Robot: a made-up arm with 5 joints.
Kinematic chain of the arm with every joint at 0, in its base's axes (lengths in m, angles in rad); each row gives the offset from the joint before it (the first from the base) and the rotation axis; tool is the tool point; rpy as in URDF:
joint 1: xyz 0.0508 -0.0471 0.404 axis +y
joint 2: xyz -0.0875 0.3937 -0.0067 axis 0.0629 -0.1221 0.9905
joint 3: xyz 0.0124 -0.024 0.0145 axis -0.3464 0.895 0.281
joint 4: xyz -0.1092 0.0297 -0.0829 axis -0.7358 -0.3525 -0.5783
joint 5: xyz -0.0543 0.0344 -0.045 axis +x
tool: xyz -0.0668 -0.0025 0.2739 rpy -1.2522 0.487 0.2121
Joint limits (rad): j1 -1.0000..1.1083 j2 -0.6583..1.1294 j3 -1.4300..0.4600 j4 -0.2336..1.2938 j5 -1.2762..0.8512
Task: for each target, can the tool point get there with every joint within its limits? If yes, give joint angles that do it. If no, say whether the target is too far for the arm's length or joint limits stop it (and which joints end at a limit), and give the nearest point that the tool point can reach.
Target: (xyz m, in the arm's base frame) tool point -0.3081 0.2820 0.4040
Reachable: yes | joints -0.2668 0.6305 -0.0366 0.3851 0.1033
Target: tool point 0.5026 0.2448 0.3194
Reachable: no: joint limits stop it (at a limit: joint 2, joint 3, joint 4, joint 5) | nearest point 0.3322 0.2929 0.3513 | short by 0.180 m
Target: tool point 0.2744 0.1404 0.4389
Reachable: no: joint limits stop it (at a limit: joint 1, joint 2, joint 3, joint 4) | nearest point 0.1886 0.1438 0.4623 | short by 0.089 m
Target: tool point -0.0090 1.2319 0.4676
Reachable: no: too far | nearest point -0.0091 0.7303 0.4677 | short by 0.502 m
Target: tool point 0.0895 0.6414 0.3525
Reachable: yes | joints -0.6780 -0.5122 -0.4784 1.0694 -0.2958
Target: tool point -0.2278 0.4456 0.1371
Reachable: yes | joints -0.4264 0.9172 0.0936 1.1487 -0.5019
